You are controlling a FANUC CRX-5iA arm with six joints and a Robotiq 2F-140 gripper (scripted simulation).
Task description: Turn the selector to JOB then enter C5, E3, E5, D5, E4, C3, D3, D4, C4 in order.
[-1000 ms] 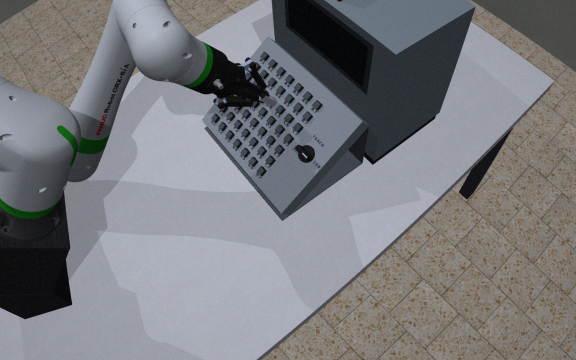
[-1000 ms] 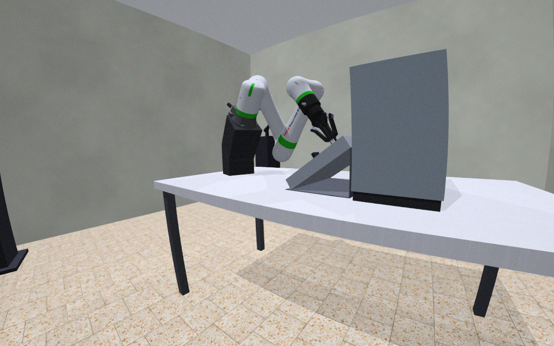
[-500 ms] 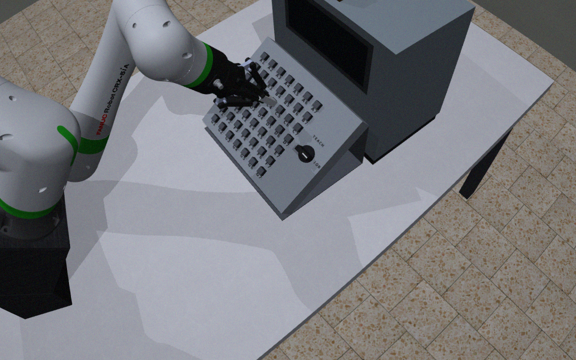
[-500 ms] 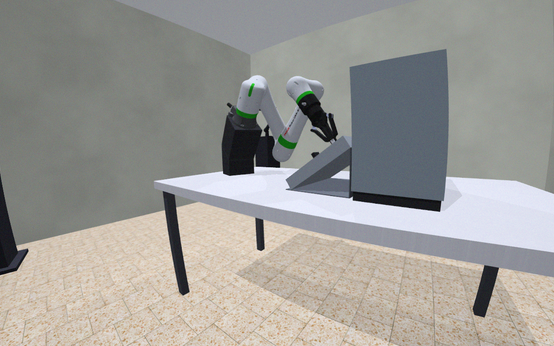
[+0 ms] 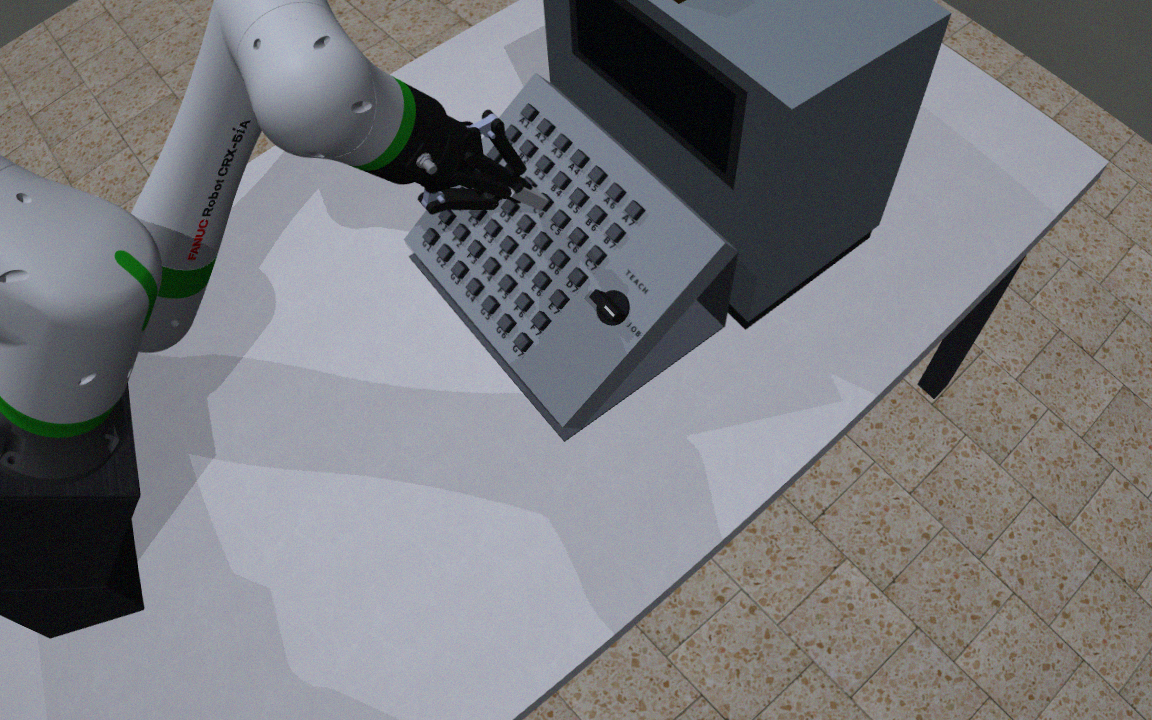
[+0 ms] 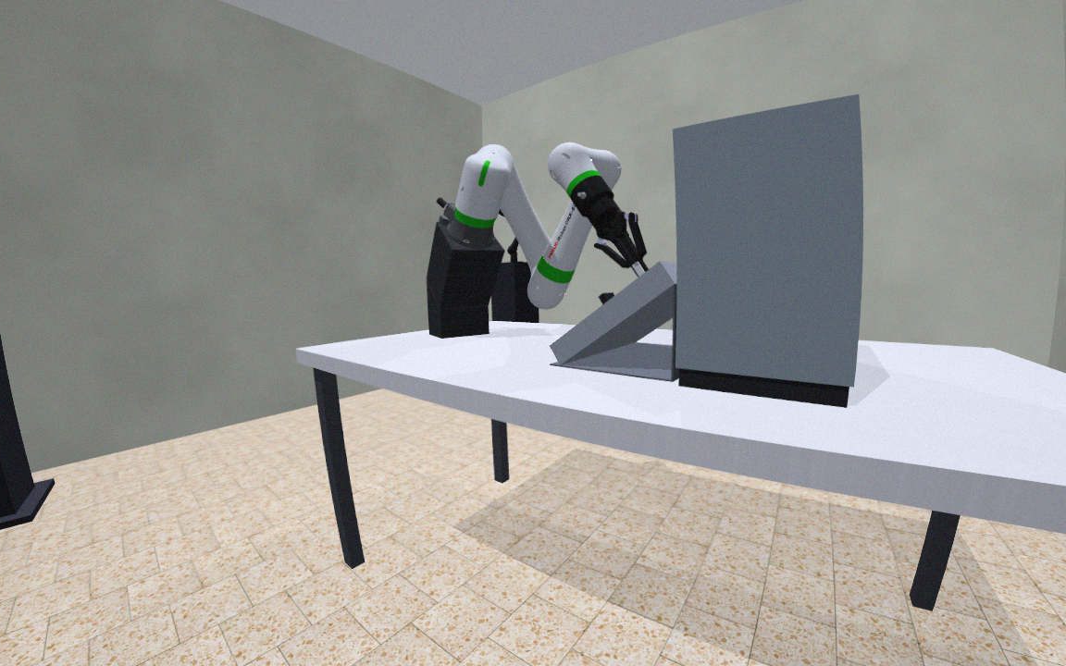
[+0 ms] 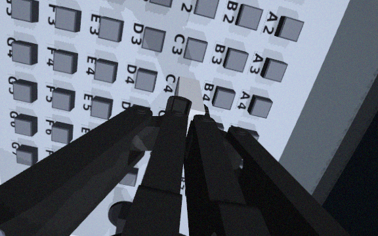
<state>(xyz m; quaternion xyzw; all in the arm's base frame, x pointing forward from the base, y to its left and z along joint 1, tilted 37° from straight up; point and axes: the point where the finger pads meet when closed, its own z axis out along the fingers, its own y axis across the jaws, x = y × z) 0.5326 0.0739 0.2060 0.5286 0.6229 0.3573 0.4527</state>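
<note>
Right now the key C4 is 30 mm ahead of my hand and 40 mm below it. Round my hand: sloped keypad: 30 mm ahead, 50 mm to the right, 90 mm below; then key E4: 30 mm behind, 80 mm below; then key D3: 30 mm to the left, 60 mm below.
</note>
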